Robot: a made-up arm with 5 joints.
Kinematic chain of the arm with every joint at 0, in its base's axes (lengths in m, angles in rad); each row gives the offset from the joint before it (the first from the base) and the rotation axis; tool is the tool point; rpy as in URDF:
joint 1: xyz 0.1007 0 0.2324 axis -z
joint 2: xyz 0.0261 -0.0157 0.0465 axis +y
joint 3: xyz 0.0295 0 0.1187 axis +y
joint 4: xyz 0.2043 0 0.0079 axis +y
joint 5: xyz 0.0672 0.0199 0 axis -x
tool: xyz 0 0 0 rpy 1.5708 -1.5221 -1.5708
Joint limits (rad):
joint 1: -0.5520..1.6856
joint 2: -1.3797..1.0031
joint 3: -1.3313..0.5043
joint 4: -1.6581..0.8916
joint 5: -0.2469..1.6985
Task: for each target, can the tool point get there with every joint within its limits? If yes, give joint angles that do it. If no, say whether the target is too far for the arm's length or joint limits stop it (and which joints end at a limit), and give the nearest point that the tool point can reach.
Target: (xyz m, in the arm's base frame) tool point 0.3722 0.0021 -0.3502
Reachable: no: too far | nearest point 0.2944 0.0015 0.0512 | short by 0.409 m
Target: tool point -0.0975 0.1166 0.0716
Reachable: no: joint limits stop it (at a limit: joint 2, joint 3, joint 4) | nearest point -0.1548 0.1503 0.3452 | short by 0.282 m
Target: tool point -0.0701 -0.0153 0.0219
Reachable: no: joint limits stop it (at a limit: joint 1, joint 2, joint 3, joint 4) | nearest point 0.0919 -0.1131 0.0690 | short by 0.195 m
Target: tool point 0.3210 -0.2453 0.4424
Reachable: yes | joints 0.8519 0.4181 -0.4004 -1.2228 0.0955
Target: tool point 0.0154 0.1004 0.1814
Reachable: no: joint limits stop it (at a limit: joint 1, joint 2, joint 3, joint 4) | nearest point 0.1950 0.0630 0.0690 | short by 0.215 m
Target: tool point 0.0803 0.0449 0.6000
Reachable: yes | joints 1.0594 -0.9655 -0.2531 -1.3788 0.9022
